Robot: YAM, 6 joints.
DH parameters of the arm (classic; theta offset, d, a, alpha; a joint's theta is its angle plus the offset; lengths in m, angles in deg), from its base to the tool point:
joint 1: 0 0.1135 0.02 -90
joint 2: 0 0 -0.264 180
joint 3: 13.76 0 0.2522 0
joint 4: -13.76 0 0.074 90
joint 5: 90 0 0 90
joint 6: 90 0.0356 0 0
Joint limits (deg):
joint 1: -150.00..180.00
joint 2: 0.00..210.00
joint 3: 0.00..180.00
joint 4: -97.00..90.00
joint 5: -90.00..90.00
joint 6: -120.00..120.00
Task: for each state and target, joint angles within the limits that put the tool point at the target. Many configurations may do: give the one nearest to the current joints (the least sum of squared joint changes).
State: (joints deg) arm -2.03 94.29 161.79 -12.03 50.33 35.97
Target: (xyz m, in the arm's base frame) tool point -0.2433 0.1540 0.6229
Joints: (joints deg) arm -38.44 61.32 180.00 -22.81 59.35 35.97
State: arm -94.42 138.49 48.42 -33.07 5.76 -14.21
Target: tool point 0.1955 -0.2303 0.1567
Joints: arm -49.61 98.22 58.63 -41.30 0.52 -14.21
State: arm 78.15 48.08 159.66 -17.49 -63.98 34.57
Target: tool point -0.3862 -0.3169 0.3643
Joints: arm 43.31 18.98 164.85 -33.11 -74.34 34.57
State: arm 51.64 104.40 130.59 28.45 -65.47 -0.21
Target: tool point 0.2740 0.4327 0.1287
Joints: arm 53.97 137.24 93.19 19.16 -67.49 -0.21
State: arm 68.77 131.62 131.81 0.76 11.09 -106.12
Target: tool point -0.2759 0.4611 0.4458
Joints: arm 121.32 135.08 146.96 7.77 6.49 -106.12
